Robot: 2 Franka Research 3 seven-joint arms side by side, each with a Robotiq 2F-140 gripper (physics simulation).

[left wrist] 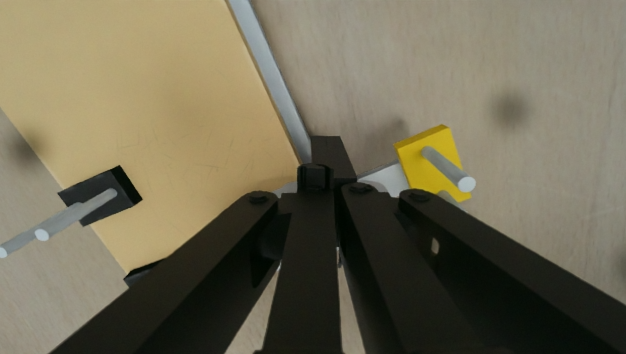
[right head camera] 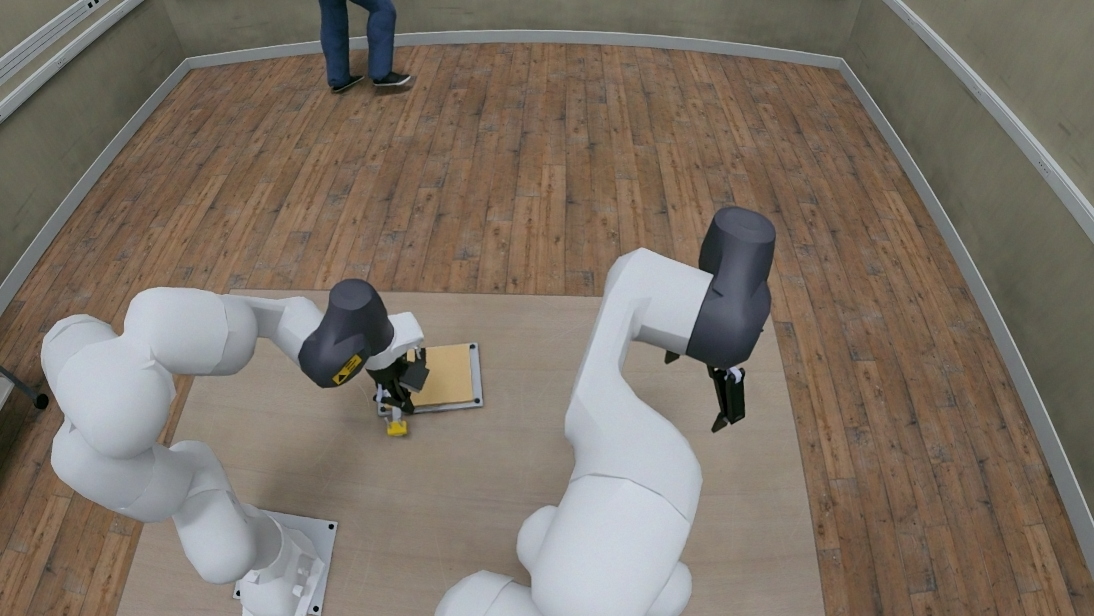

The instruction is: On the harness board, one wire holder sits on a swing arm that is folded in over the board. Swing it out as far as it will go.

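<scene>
The yellow wire holder (right head camera: 396, 428) (left wrist: 415, 162) with its grey pegs sits on the outer end of the pale swing arm (right head camera: 395, 413) (left wrist: 387, 178). The holder lies outside the harness board (right head camera: 451, 374) (left wrist: 175, 100), past its near edge in the right head camera. My left gripper (right head camera: 407, 407) (left wrist: 325, 159) is shut and empty. Its fingertips are over the board's corner beside the swing arm and hide the arm's inner part; contact cannot be told. My right gripper (right head camera: 695, 391) is open and empty, far to the right of the board.
A black holder (left wrist: 95, 187) with two grey pegs stands at the board's edge in the left wrist view. Part of another black block (left wrist: 140, 272) shows below it. The board lies on a pale wooden table top (right head camera: 489, 474). A person (right head camera: 355, 38) stands on the floor beyond.
</scene>
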